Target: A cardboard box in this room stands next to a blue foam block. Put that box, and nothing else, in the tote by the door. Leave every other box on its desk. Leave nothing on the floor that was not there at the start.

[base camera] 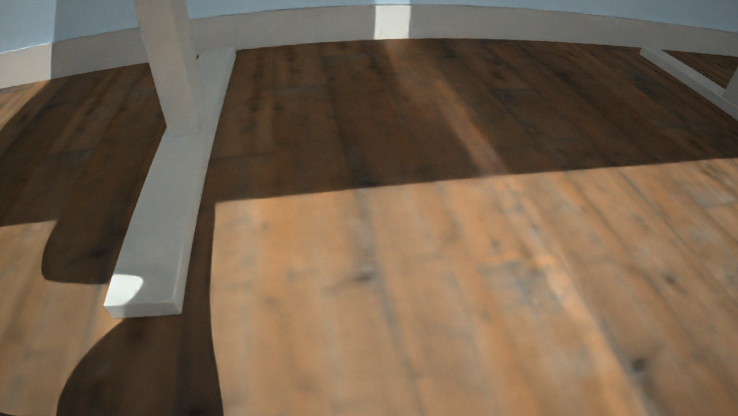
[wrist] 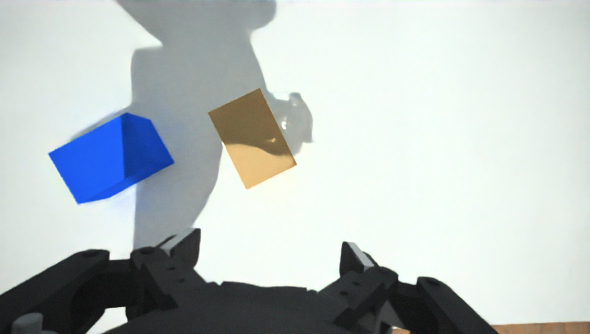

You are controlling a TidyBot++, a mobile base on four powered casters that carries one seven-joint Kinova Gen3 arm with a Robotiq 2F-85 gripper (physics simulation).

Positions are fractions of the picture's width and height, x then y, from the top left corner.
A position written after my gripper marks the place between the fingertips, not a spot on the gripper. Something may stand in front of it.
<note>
In view: my gripper (wrist: 0.46, 0.75), a blue foam block (wrist: 0.19, 0.48) and a tan cardboard box (wrist: 0.42, 0.38).
The base camera view misses the blue foam block: it is out of frame.
</note>
